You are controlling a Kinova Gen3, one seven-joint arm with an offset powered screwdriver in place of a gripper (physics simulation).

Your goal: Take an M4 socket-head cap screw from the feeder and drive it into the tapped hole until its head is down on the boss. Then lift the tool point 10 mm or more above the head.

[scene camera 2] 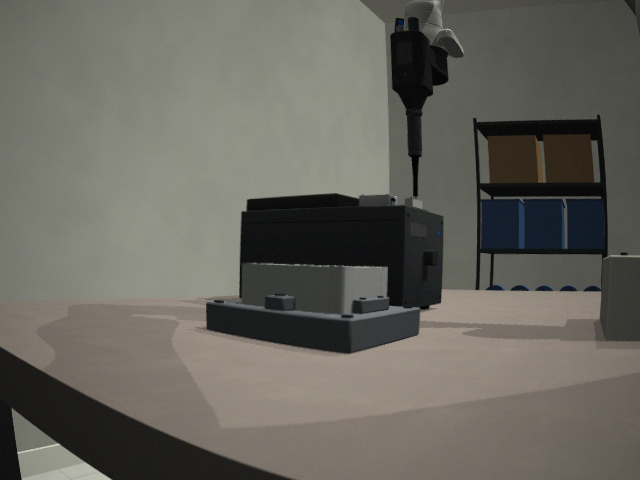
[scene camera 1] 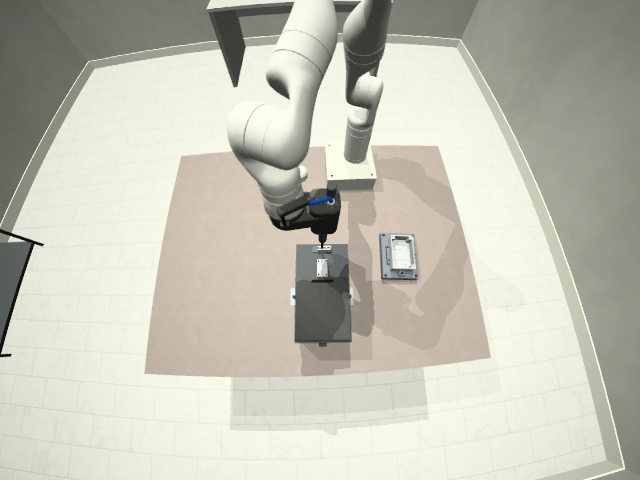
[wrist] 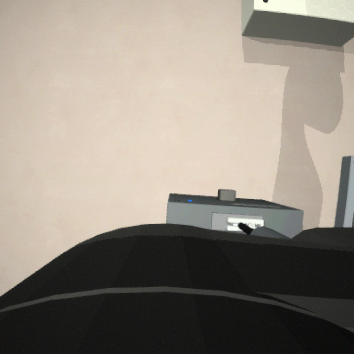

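Grey fixture plate (scene camera 2: 323, 331) visible. Dark screw feeder (scene camera 2: 346, 242) (scene camera 1: 306, 261) (wrist: 197, 212) visible in these views. Black cover (scene camera 1: 322, 312) (scene camera 2: 319, 200) likewise visible.
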